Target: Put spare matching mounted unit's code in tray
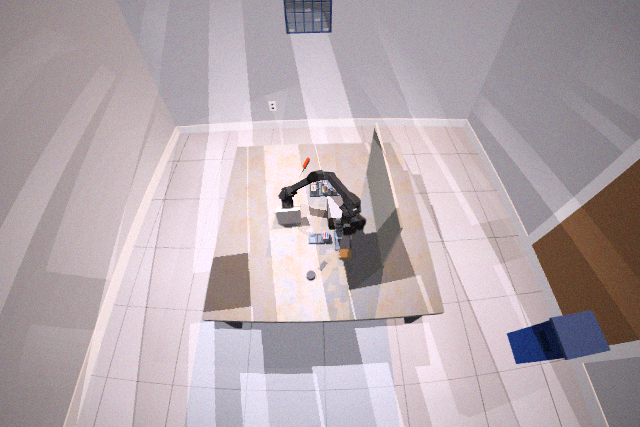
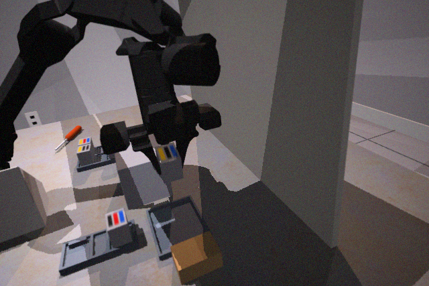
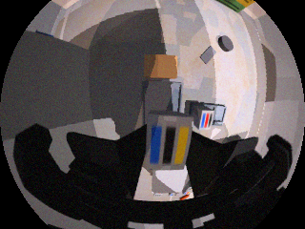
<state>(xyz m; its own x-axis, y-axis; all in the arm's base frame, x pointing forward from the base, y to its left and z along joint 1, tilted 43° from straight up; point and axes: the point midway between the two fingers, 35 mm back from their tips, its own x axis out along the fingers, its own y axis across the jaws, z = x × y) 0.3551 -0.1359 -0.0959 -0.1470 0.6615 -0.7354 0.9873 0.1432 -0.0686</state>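
The grey tray is 120 mm below my gripper tip and 10 mm behind it. From my gripper tip the other things lie so: grey base plate: 150 mm behind, 120 mm below, 10 mm to the left; then brown box: 110 mm below, 90 mm to the right, 10 mm ahead; then grey spare: 30 mm above.
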